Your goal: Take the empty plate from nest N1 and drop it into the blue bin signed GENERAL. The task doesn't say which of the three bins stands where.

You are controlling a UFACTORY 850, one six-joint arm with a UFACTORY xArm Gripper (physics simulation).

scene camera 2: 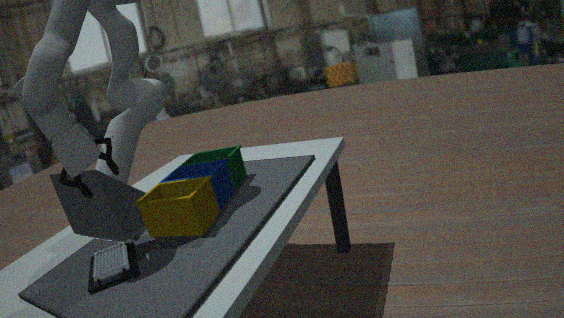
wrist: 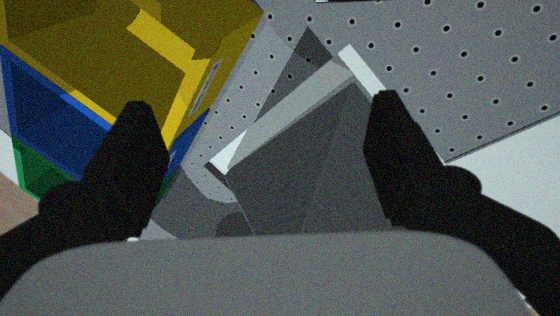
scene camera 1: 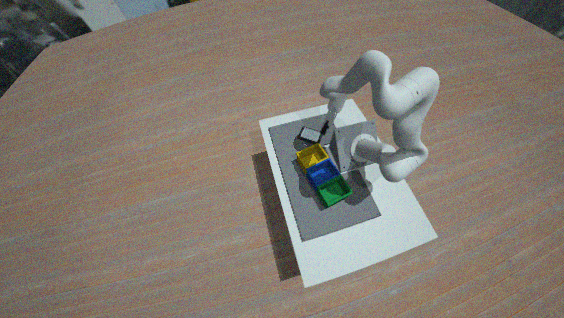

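Observation:
The clear, gridded plate [scene camera 1: 311, 134] [scene camera 2: 112, 261] lies flat in a black nest [scene camera 2: 133, 260] on the grey board. The nest's sign is not readable. My gripper [scene camera 1: 325, 128] [scene camera 2: 102, 183] [wrist: 263, 125] is open and empty. It hangs above the board, to the side of the plate, near the slanted grey panel. The plate does not show in the wrist view, where a thin dark edge shows at the top. The blue bin [scene camera 1: 323, 172] [scene camera 2: 223, 184] [wrist: 45, 107] stands between the other two bins. Its sign is not readable.
The yellow bin [scene camera 1: 312, 156] [scene camera 2: 180, 215] [wrist: 100, 60] stands nearest the plate, the green bin [scene camera 1: 335, 191] [scene camera 2: 239, 167] [wrist: 40, 172] farthest. The slanted grey panel [scene camera 1: 343, 145] [scene camera 2: 102, 207] [wrist: 305, 175] rises between the bins and the arm's base. The grey board [scene camera 1: 325, 227] [scene camera 2: 280, 175] lies on a white table [scene camera 1: 370, 250] [scene camera 2: 325, 150].

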